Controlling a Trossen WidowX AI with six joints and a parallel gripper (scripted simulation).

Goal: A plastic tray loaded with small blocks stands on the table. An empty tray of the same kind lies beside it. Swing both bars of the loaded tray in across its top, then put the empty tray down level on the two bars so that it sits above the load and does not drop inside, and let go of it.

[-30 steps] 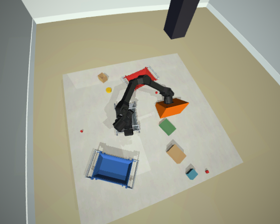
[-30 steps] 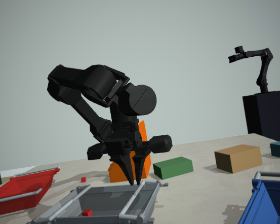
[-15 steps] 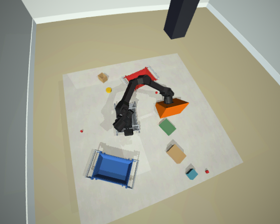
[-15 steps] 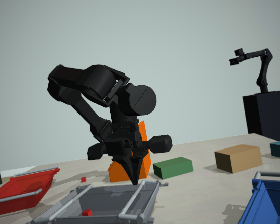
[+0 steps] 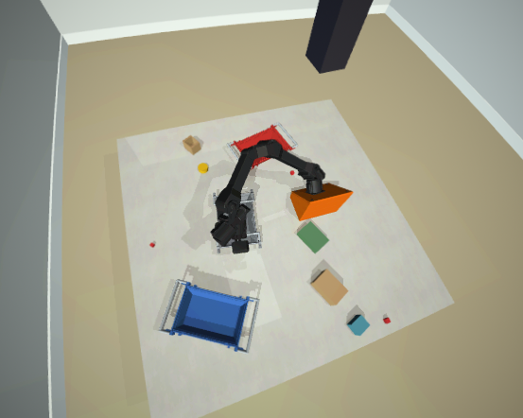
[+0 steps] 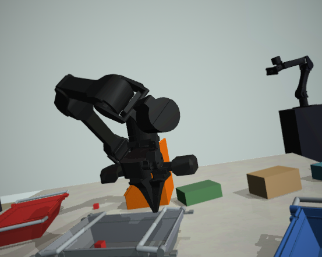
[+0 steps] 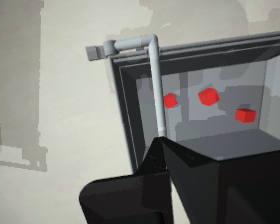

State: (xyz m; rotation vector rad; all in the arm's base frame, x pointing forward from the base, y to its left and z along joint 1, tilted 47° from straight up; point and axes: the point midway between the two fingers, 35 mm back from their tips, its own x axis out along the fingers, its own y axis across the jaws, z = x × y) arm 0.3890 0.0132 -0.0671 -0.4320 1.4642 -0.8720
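Right now the red tray is 420 mm to the right of my gripper tip, 290 mm behind it and 40 mm below it. From my gripper tip the other things lie so: tan block: 330 mm to the left, 280 mm behind, 60 mm below; then green block: 320 mm behind, 110 mm to the left, 70 mm below; then yellow disc: 420 mm to the right, 80 mm below, 30 mm ahead.
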